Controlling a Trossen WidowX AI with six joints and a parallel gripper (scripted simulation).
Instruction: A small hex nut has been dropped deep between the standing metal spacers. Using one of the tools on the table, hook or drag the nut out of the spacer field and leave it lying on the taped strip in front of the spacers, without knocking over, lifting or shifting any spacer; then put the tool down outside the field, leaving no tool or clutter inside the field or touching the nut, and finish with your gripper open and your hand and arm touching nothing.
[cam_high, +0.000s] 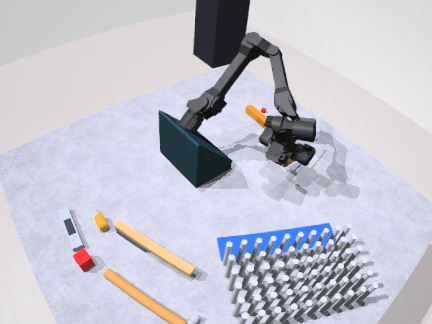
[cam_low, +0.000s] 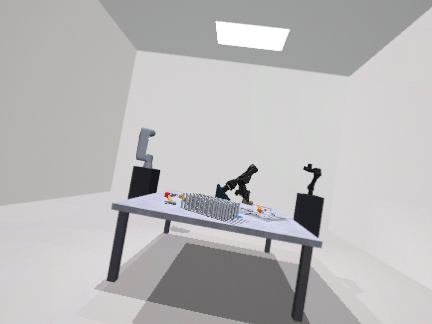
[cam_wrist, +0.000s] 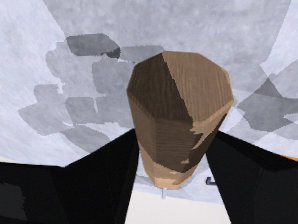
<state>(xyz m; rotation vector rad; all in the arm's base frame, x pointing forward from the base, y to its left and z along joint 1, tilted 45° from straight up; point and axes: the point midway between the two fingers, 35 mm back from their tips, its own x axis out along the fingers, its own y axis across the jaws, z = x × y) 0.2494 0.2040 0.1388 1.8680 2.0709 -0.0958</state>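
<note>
Now: gripper tip 100 mm to the right of the wooden-handled screwdriver, 20 mm past it and 10 mm above it. The rest, counted from my gripper tip: thin metal piece (240 mm to the left, 160 mm behind, 80 mm below); then orange bar (260 mm behind, 120 mm to the left, 70 mm below); then blue strip (200 mm to the right, 200 mm ahead, 80 mm below).
</note>
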